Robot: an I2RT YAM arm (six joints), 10 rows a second.
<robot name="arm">
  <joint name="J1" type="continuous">
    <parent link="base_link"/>
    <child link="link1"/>
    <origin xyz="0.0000 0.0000 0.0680"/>
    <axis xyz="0 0 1"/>
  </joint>
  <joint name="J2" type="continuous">
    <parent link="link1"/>
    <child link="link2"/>
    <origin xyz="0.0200 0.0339 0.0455" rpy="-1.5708 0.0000 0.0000"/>
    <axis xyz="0 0 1"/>
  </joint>
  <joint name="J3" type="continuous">
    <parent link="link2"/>
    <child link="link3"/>
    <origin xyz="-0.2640 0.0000 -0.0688" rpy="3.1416 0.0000 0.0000"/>
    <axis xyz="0 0 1"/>
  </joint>
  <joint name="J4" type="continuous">
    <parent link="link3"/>
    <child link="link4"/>
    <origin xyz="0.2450 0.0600 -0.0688"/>
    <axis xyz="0 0 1"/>
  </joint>
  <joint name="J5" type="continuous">
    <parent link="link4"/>
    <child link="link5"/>
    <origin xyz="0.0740 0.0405 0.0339" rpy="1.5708 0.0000 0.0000"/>
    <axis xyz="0 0 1"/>
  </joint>
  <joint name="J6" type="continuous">
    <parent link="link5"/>
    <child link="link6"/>
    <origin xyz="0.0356 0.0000 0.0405" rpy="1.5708 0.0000 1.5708"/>
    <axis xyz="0 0 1"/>
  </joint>
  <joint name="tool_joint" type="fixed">
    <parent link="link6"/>
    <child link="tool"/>
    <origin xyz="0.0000 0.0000 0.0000" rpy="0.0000 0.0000 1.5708"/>
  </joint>
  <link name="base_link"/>
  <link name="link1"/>
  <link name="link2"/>
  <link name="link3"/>
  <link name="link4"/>
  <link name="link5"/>
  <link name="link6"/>
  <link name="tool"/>
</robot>
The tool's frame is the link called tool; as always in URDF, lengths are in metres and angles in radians. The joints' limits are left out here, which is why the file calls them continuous.
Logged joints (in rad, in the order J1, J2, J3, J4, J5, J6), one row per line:
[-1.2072, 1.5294, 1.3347, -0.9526, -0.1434, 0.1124]
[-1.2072, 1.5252, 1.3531, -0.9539, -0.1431, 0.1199]
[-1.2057, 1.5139, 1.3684, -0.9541, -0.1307, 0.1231]
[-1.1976, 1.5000, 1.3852, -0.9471, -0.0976, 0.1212]
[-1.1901, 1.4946, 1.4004, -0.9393, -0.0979, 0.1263]
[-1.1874, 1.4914, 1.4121, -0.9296, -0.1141, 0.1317]
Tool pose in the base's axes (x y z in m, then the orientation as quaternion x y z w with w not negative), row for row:
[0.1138, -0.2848, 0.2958, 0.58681, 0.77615, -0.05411, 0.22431]
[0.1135, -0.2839, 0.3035, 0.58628, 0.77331, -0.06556, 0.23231]
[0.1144, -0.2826, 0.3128, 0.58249, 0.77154, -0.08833, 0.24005]
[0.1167, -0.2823, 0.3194, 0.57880, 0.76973, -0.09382, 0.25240]
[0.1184, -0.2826, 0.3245, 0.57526, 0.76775, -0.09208, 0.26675]
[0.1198, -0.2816, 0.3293, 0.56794, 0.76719, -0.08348, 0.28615]
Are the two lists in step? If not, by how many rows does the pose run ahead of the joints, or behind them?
The pose runs 1 row ahead of the joints: the pose in row i belongs to the joints in row i + 1.
